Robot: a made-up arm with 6 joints.
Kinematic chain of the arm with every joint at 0, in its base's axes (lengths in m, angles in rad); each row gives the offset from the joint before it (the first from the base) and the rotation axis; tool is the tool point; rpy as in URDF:
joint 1: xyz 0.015 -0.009 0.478 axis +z
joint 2: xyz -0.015 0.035 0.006 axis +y
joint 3: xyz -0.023 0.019 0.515 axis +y
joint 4: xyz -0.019 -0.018 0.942 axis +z
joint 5: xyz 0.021 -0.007 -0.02 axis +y
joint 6: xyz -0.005 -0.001 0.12 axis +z
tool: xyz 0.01 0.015 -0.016 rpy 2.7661 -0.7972 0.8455
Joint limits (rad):
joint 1: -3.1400..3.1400
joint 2: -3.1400..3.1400
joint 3: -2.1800..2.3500
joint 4: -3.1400..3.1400
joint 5: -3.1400..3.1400
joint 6: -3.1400..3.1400
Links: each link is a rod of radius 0.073 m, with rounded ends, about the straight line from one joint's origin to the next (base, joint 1, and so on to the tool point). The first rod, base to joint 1, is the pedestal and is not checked.
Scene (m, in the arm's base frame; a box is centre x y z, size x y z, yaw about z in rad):
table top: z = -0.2
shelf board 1: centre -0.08 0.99 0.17 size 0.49 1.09 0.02 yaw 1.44
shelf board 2: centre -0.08 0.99 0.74 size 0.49 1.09 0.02 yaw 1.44
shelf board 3: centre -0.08 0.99 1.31 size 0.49 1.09 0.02 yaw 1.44
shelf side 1: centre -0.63 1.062 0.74 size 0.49 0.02 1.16 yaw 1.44
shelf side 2: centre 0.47 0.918 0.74 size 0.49 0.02 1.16 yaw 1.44
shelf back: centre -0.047 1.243 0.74 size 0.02 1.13 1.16 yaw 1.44
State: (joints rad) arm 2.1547 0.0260 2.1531 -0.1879 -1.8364 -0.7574
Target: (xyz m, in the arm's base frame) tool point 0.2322 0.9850 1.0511
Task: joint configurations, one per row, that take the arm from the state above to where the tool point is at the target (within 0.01 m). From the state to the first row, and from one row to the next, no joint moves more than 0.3 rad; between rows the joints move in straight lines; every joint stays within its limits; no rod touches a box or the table.
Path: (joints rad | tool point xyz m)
1: 2.0021 -0.1847 2.2187 0.0182 -1.8851 -0.7560 | -0.3136 0.6319 0.6732
2: 1.8495 -0.3954 2.2844 0.2244 -1.9338 -0.7547 | -0.1768 0.6096 0.7618
3: 1.6969 -0.6061 2.3500 0.4305 -1.9825 -0.7533 | -0.0556 0.5533 0.8287
4: 1.7115 -0.3978 2.0798 0.3540 -1.8002 -0.8409 | -0.0824 0.6641 0.9434
5: 1.7262 -0.1895 1.8096 0.2775 -1.6179 -0.9285 | -0.1150 0.7795 1.0369
6: 1.7409 0.0188 1.5394 0.2010 -1.4356 -1.0161 | -0.1520 0.8951 1.1072
7: 1.5278 0.1282 1.4584 0.0404 -1.5299 -0.8982 | 0.0305 0.9599 1.0839
8: 1.3147 0.2376 1.3775 -0.1202 -1.6242 -0.7804 | 0.2322 0.9850 1.0511

